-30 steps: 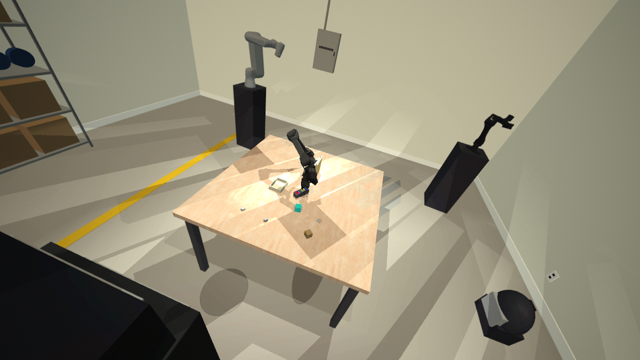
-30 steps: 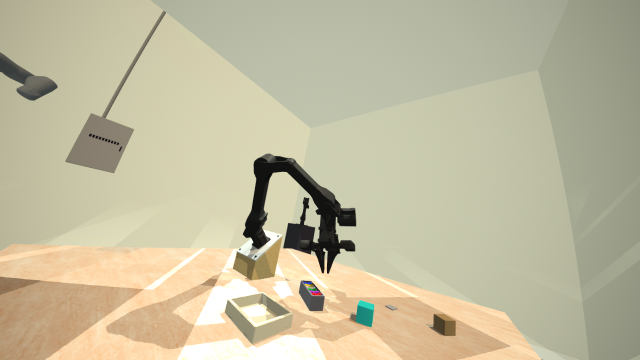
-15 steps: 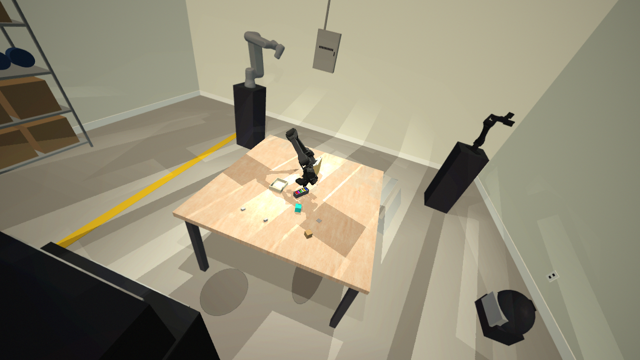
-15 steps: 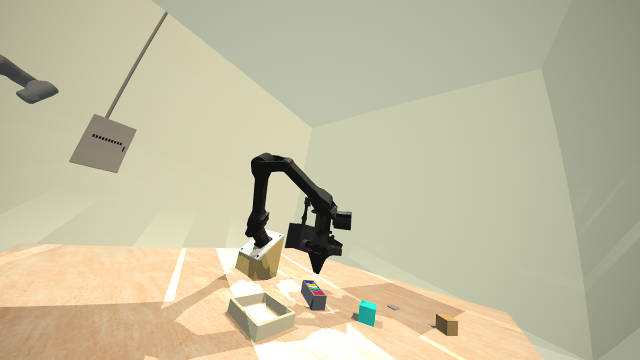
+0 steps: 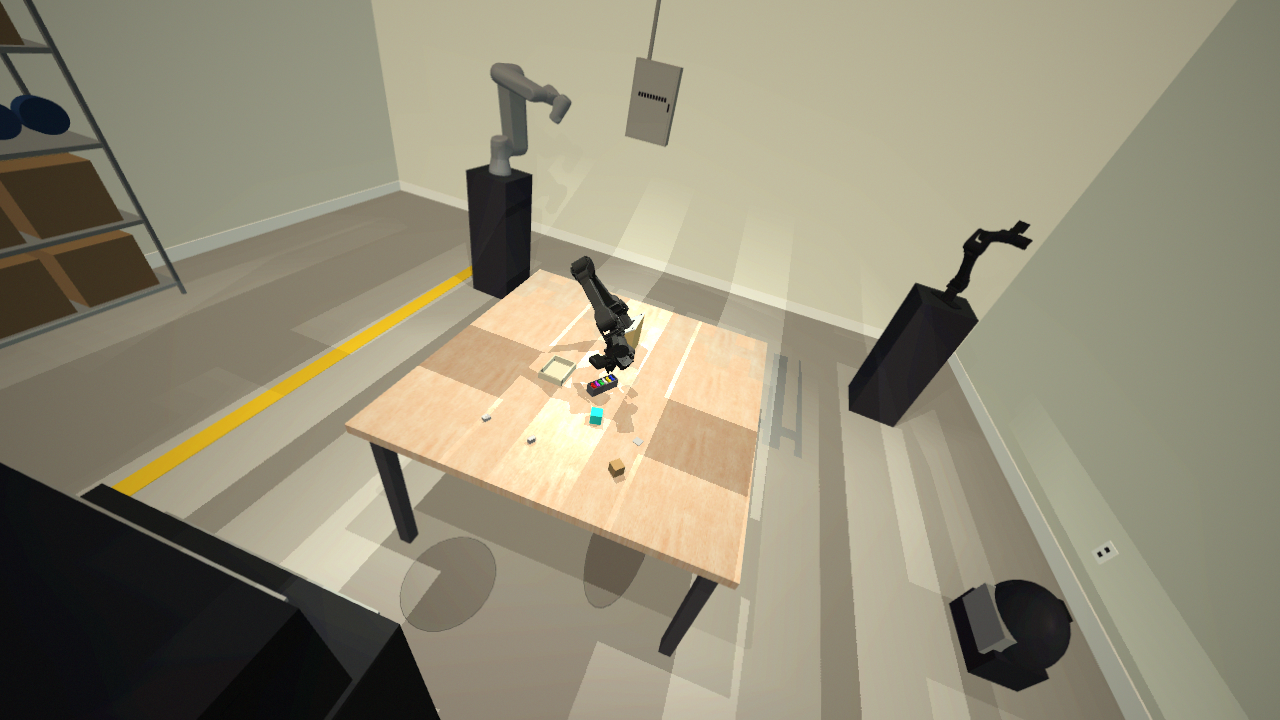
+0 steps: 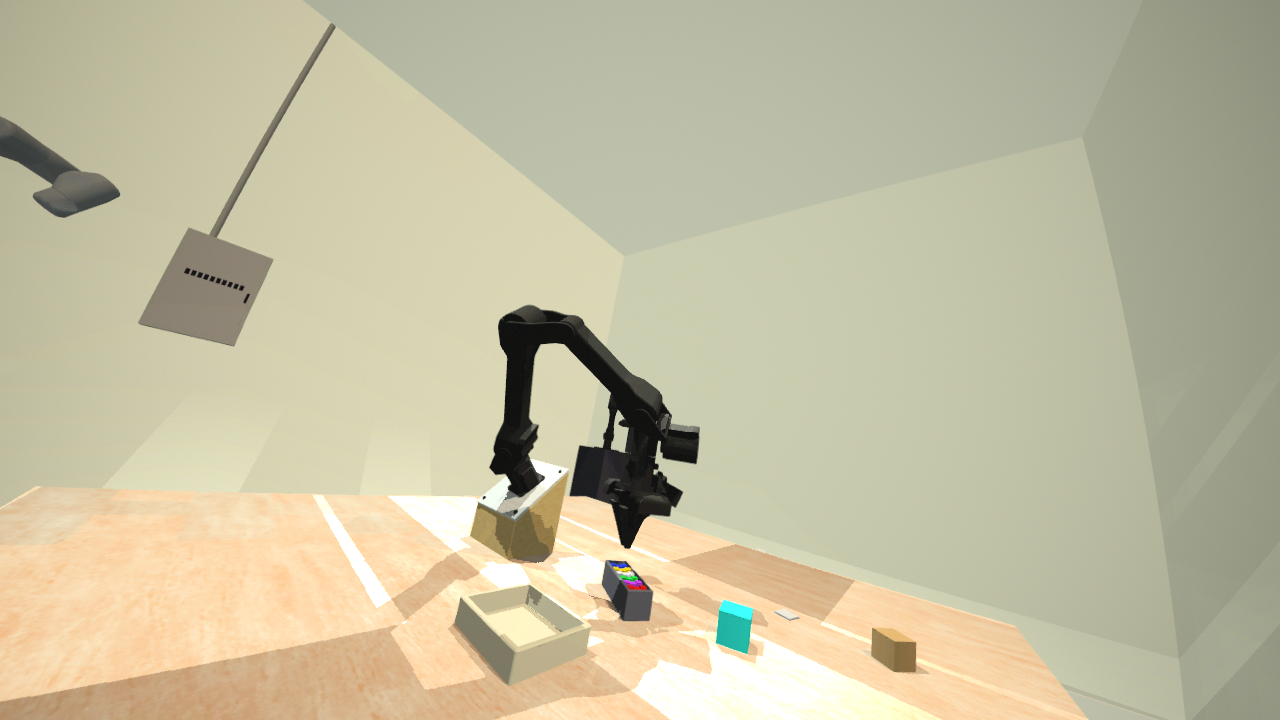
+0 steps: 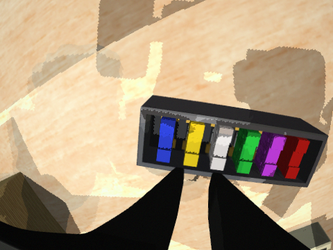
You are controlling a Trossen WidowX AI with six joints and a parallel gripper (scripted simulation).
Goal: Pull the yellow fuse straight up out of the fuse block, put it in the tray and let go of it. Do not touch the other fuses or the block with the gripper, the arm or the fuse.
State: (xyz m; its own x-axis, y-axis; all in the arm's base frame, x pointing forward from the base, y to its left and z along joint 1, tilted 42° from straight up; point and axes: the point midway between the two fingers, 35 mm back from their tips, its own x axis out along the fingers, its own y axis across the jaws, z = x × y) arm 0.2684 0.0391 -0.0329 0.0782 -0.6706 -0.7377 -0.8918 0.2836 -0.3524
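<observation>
Right now my gripper tip is 50 mm above the yellow fuse. Also, from my gripper tip: teal cube (190 mm ahead, 40 mm to the left, 50 mm below); tray (40 mm ahead, 210 mm to the right, 70 mm below); brown cube (360 mm ahead, 200 mm to the left, 50 mm below).
</observation>
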